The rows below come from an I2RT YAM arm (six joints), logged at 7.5 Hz.
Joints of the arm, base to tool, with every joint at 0 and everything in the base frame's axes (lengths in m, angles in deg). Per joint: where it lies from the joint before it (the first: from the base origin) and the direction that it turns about. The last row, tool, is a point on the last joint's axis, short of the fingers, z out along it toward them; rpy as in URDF.
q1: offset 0.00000 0.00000 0.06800 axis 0 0 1
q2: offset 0.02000 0.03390 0.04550 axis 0 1 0
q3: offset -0.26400 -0.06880 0.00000 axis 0 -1 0
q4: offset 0.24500 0.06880 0.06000 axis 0 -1 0
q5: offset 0.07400 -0.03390 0.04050 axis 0 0 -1
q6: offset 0.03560 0.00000 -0.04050 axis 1 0 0
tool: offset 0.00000 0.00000 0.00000 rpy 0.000 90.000 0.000
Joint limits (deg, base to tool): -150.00..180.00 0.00..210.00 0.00..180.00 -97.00..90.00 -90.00..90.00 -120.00..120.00
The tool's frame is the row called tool.
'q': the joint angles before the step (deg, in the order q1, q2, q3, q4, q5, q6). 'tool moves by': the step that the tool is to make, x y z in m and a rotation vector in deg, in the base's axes. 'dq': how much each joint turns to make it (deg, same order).
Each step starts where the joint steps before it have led.
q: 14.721, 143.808, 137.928, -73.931, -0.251, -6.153
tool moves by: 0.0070, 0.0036, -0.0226, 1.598, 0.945, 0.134
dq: 0.068, 2.763, 0.018, 2.243, -1.771, 0.243
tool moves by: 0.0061, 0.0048, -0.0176, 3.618, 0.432, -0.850
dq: 0.109, 2.161, -0.007, 2.780, -3.387, 1.574
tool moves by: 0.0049, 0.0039, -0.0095, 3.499, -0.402, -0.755
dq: 0.068, 1.200, -0.052, 2.717, -3.059, 1.445
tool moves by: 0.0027, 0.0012, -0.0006, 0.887, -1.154, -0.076
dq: 0.015, 0.153, 0.016, 1.513, -0.526, 0.212
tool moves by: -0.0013, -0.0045, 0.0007, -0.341, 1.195, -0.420
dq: -0.438, -0.043, 0.195, -1.484, 0.021, -0.023
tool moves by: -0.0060, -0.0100, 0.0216, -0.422, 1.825, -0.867
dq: -0.912, -1.622, 1.986, -5.488, -0.043, -0.038
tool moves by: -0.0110, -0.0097, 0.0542, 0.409, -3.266, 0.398
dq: -0.772, -5.143, 2.557, -4.619, 0.109, -1.231
